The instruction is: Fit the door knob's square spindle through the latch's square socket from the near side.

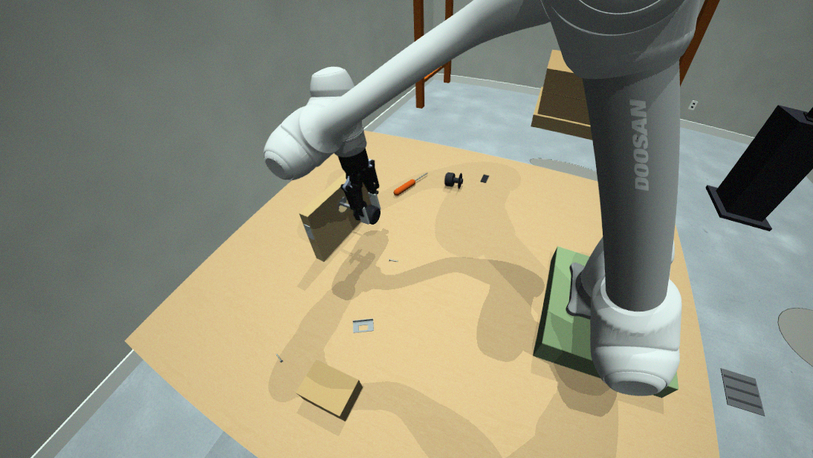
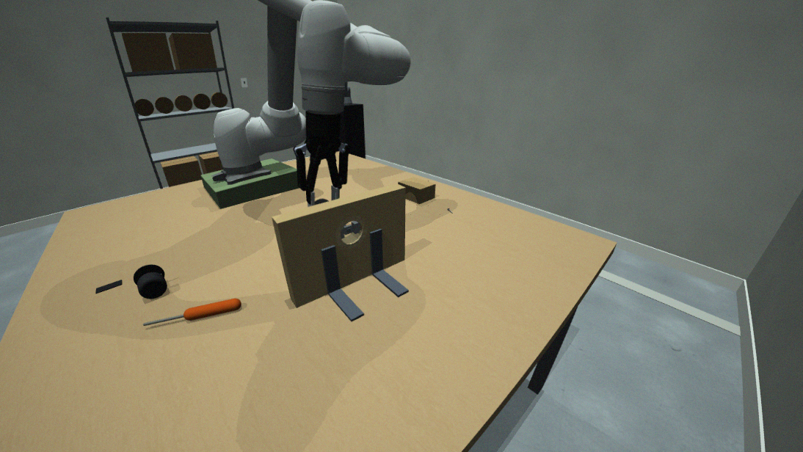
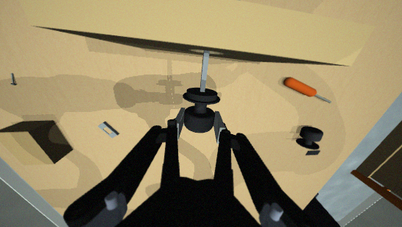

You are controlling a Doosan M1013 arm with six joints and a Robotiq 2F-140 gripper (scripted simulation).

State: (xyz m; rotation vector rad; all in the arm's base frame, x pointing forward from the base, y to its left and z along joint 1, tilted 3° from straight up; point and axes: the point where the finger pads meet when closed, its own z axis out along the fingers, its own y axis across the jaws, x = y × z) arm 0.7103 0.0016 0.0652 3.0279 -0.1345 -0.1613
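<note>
The latch is 120 mm ahead of my hand, 10 mm to the right of it and 30 mm below it. Also, from my hand: upright wooden panel: 120 mm ahead, 10 mm to the right, 40 mm below; then orange-handled screwdriver: 10 mm ahead, 350 mm to the right, 150 mm below; then wooden block: 140 mm behind, 480 mm to the left, 130 mm below.
</note>
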